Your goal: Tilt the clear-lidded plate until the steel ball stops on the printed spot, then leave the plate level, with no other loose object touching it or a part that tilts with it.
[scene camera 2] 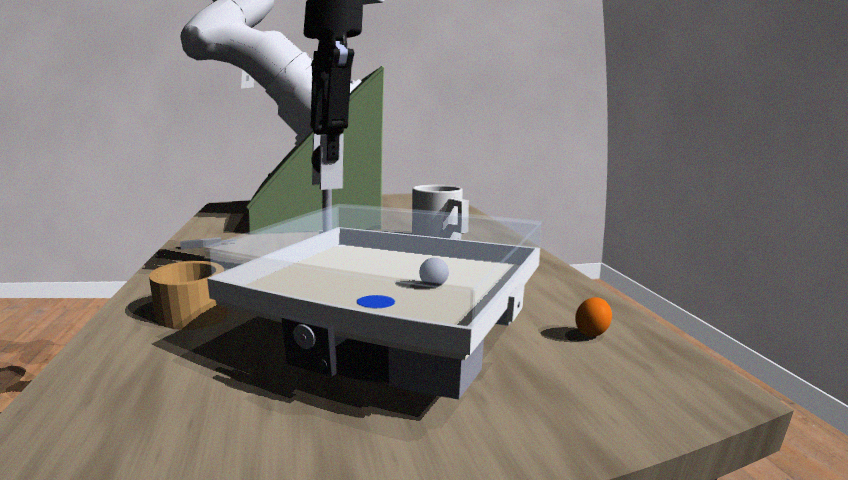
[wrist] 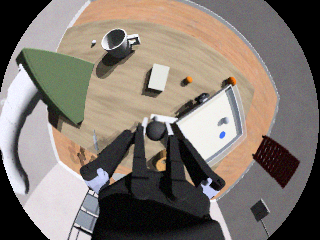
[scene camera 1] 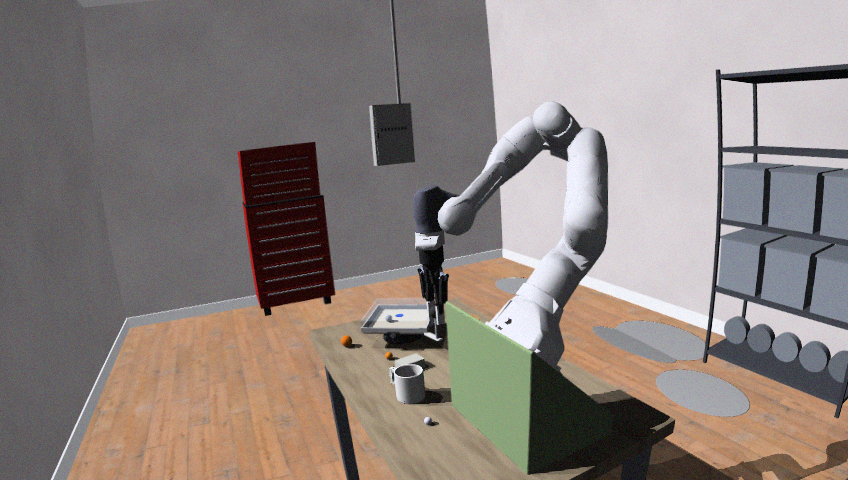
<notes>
In view: the gripper [scene camera 2: 326, 186], an orange ball [scene camera 2: 593, 317] and a clear-lidded plate [scene camera 2: 429, 285].
The gripper shows as well in the wrist view [wrist: 155, 124] and in scene camera 1 [scene camera 1: 436, 321]. The clear-lidded plate also shows in the wrist view [wrist: 215, 127] and in scene camera 1 [scene camera 1: 404, 315].
</notes>
